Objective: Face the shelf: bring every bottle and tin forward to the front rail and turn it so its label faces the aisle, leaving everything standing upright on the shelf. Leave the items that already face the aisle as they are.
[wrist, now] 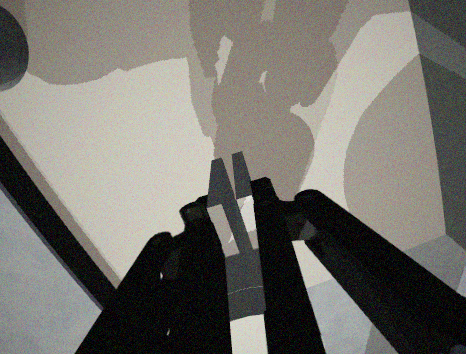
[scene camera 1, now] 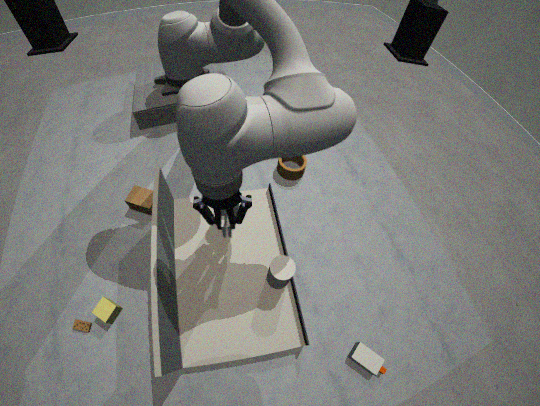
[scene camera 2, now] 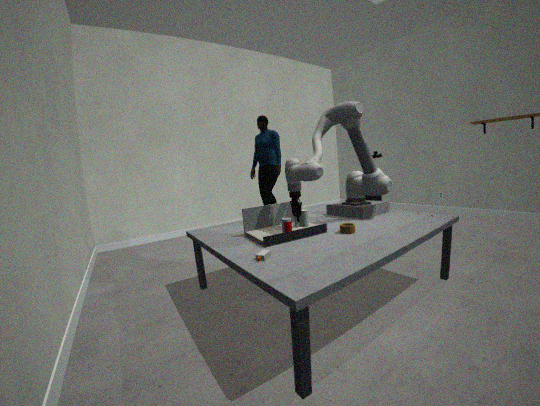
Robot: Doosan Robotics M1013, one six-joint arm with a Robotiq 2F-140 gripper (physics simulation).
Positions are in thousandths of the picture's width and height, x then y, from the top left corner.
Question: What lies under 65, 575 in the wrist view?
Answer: A rail.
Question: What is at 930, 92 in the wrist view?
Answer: A shelf back wall.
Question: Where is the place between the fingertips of my gripper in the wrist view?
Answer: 501, 493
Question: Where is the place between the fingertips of my gripper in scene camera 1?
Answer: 421, 573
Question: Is my gripper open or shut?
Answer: Shut.
